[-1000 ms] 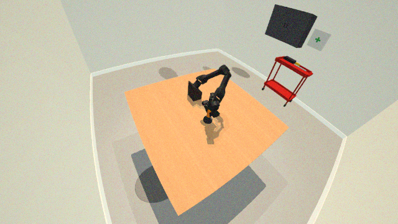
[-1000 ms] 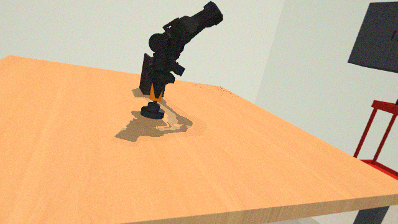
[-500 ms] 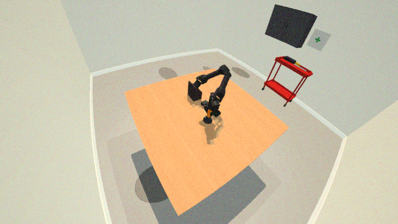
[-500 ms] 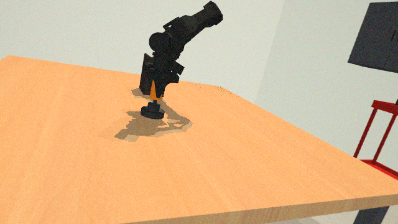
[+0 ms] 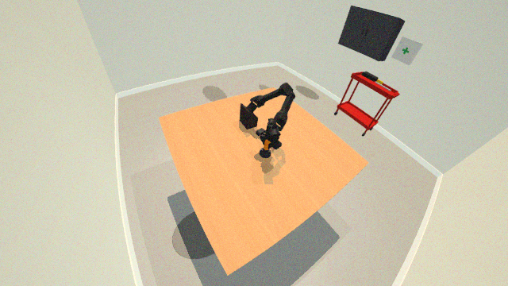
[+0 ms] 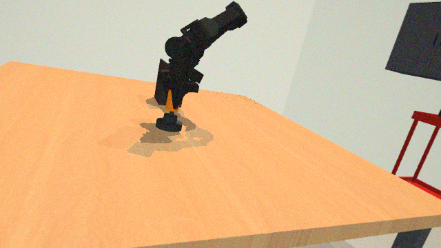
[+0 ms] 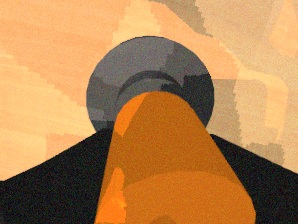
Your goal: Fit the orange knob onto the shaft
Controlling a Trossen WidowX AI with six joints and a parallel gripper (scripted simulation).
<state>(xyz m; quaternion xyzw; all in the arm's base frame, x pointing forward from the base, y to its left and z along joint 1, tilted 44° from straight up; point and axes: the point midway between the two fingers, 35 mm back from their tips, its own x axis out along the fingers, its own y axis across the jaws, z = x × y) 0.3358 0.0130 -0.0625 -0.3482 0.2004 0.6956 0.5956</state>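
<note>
Now: gripper tip 2 cm below the orange knob. Also, from my gripper tip: round dark pedestal: 4 cm below.
</note>
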